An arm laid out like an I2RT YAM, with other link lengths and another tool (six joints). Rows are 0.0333 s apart.
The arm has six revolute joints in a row. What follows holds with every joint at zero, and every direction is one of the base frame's. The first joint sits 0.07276 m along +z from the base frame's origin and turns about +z. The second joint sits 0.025 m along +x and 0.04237 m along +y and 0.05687 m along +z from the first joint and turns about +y. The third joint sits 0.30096 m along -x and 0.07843 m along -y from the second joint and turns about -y. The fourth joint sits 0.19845 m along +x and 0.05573 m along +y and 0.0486 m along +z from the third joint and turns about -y. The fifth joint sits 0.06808 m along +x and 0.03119 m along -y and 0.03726 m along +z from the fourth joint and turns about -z. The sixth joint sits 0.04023 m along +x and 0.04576 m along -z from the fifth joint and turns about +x. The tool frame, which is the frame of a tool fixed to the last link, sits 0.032 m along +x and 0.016 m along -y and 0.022 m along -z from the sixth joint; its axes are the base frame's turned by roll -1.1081, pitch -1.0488 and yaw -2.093 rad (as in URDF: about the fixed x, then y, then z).
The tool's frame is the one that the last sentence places.
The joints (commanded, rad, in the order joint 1, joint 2, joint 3, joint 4, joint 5, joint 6), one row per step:
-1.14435, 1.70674, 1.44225, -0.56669, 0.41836, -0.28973
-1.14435, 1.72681, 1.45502, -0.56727, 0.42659, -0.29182
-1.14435, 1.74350, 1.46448, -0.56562, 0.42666, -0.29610
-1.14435, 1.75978, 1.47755, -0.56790, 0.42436, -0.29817
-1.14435, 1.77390, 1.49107, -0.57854, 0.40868, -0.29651
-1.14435, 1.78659, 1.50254, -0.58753, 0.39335, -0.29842
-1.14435, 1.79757, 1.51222, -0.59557, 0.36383, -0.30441
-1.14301, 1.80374, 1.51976, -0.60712, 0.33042, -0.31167
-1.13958, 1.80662, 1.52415, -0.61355, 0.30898, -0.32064
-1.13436, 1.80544, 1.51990, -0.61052, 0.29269, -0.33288
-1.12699, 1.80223, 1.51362, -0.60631, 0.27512, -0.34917
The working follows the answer.
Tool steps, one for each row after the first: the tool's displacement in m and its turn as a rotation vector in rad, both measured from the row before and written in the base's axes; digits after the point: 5 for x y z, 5 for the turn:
0.00154, -0.00460, -0.00254, 0.00490, 0.01033, -0.00411
0.00173, -0.00398, -0.00257, 0.00560, 0.00545, 0.00286
0.00186, -0.00386, -0.00193, 0.00597, 0.00219, 0.00294
0.00225, -0.00271, -0.00228, 0.01493, -0.00731, 0.00913
0.00206, -0.00245, -0.00221, 0.01434, -0.00507, 0.01127
0.00279, -0.00215, -0.00253, 0.01843, -0.01263, 0.02317
0.00291, -0.00063, -0.00181, 0.02044, -0.01438, 0.02776
0.00270, -0.00007, -0.00077, 0.01177, -0.00712, 0.02350
0.00269, 0.00068, -0.00087, 0.00560, -0.00337, 0.02452
0.00331, 0.00127, -0.00062, 0.00477, -0.00210, 0.03056

Tool pose at each row, in the base's axes (x y z in m, rotation vector in rad; rounded; the steps above come from the unrounded poses):
0.08380, -0.33100, 0.31343, 1.61635, -1.43587, 0.76799
0.08534, -0.33559, 0.31088, 1.61838, -1.43438, 0.75329
0.08707, -0.33957, 0.30831, 1.62589, -1.43178, 0.74658
0.08894, -0.34344, 0.30638, 1.63321, -1.43163, 0.74263
0.09118, -0.34615, 0.30410, 1.65100, -1.43894, 0.74546
0.09324, -0.34860, 0.30189, 1.67049, -1.44273, 0.74774
0.09604, -0.35075, 0.29936, 1.70192, -1.44526, 0.76116
0.09895, -0.35138, 0.29755, 1.73854, -1.44646, 0.77753
0.10165, -0.35145, 0.29678, 1.76620, -1.44039, 0.78980
0.10433, -0.35077, 0.29591, 1.79066, -1.42693, 0.80252
0.10764, -0.34950, 0.29528, 1.81970, -1.40701, 0.81752

